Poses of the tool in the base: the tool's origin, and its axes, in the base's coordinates. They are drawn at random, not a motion.
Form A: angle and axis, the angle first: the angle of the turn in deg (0 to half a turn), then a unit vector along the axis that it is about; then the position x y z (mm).
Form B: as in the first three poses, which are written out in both.
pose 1, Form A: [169.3, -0.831, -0.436, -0.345, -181, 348, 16]
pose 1, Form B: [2.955, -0.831, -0.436, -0.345, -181, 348, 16]
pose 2, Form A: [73.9, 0.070, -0.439, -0.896, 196, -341, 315]
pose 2, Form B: [1.290, 0.070, -0.439, -0.896, 196, -341, 315]
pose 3, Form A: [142.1, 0.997, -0.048, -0.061, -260, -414, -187]
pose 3, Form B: [2.480, 0.997, -0.048, -0.061, -260, -414, -187]
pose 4, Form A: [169.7, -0.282, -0.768, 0.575, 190, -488, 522]
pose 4, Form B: [2.962, -0.282, -0.768, 0.575, 190, -488, 522]
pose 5, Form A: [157.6, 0.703, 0.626, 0.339, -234, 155, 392]
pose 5, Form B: [2.751, 0.703, 0.626, 0.339, -234, 155, 392]
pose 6, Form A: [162.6, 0.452, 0.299, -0.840, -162, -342, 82]
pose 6, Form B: [2.838, 0.452, 0.299, -0.840, -162, -342, 82]
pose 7, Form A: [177.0, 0.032, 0.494, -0.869, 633, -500, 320]
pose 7, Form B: [3.089, 0.032, 0.494, -0.869, 633, -500, 320]
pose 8, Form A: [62.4, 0.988, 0.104, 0.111, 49, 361, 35]
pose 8, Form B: [1.089, 0.988, 0.104, 0.111, 49, 361, 35]
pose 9, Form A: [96.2, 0.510, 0.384, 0.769, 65, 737, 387]
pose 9, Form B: [1.679, 0.510, 0.384, 0.769, 65, 737, 387]
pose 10, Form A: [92.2, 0.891, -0.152, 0.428, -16, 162, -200]
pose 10, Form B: [1.609, 0.891, -0.152, 0.428, -16, 162, -200]
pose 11, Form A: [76.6, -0.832, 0.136, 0.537, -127, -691, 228]
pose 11, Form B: [1.337, -0.832, 0.136, 0.537, -127, -691, 228]
